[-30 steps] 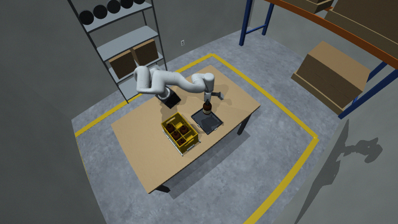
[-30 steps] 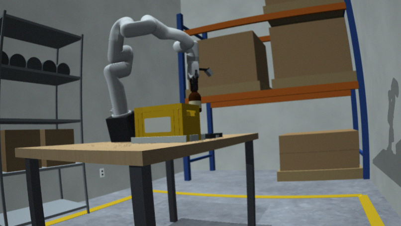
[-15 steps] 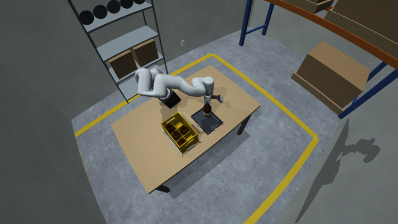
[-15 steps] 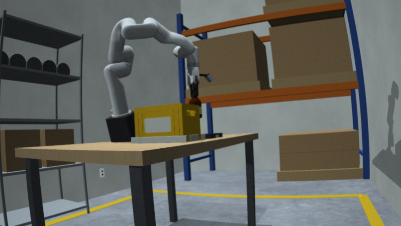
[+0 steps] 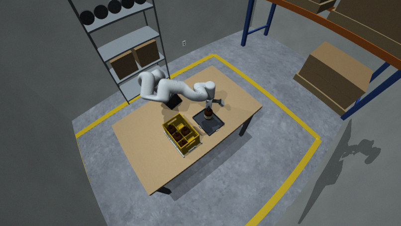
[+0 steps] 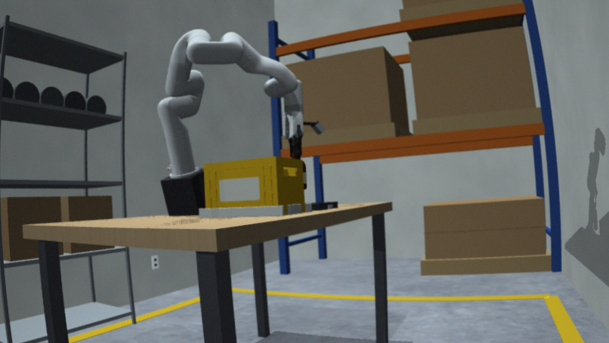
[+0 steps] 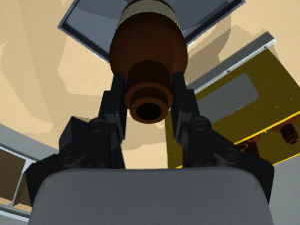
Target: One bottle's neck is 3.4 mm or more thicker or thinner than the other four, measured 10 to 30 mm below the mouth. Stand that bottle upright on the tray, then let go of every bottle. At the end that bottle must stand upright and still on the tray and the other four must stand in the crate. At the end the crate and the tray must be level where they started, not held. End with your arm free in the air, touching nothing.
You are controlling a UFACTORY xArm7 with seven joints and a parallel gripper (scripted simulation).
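Right now the bottle is 70 mm below my hand. The rest, counted from my hand: tray (220 mm below); then crate (290 mm to the right, 150 mm below).
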